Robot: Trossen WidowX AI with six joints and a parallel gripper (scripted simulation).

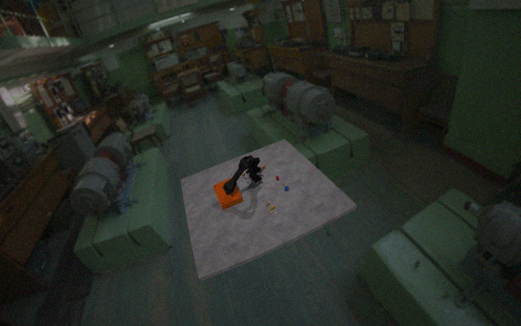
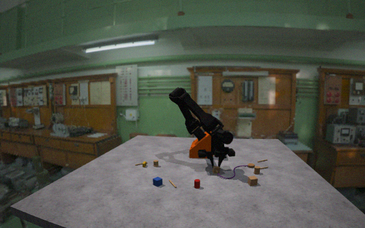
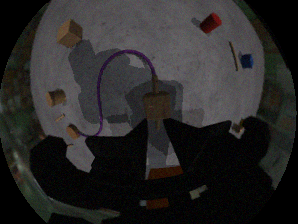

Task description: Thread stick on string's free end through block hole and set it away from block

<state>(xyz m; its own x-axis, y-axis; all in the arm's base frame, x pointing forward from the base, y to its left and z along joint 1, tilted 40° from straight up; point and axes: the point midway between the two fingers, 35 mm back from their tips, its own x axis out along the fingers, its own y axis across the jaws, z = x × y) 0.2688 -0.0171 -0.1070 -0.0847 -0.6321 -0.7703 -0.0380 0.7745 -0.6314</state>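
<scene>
The thin wooden stick is 4 cm ahead of my gripper tip. From my gripper tip the other things lie so: blue cube: 28 cm to the right, 16 cm ahead; then red cylinder: 18 cm ahead, 11 cm to the right; then round wooden button: 21 cm to the left, 3 cm behind, 1 cm below.
</scene>
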